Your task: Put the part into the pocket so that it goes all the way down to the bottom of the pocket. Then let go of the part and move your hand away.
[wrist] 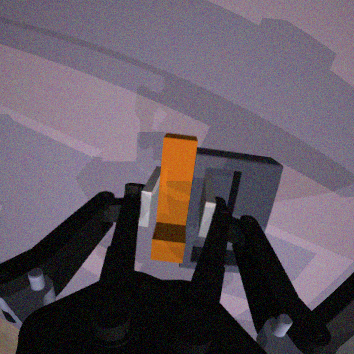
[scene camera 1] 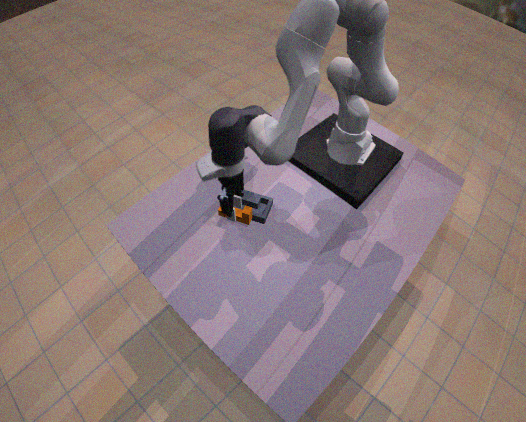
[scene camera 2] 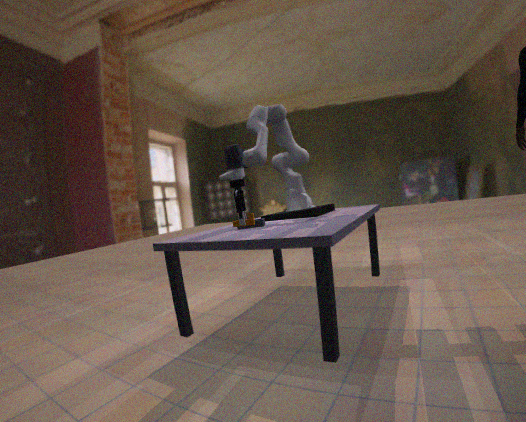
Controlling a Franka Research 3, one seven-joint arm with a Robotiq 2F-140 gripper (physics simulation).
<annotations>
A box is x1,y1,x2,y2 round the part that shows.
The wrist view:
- my gripper: 181,183 [0,166,330,353]
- orange L-shaped part: 178,151 [150,132,196,262], touched by my gripper
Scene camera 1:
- my gripper: 234,213 [217,169,243,221]
</annotations>
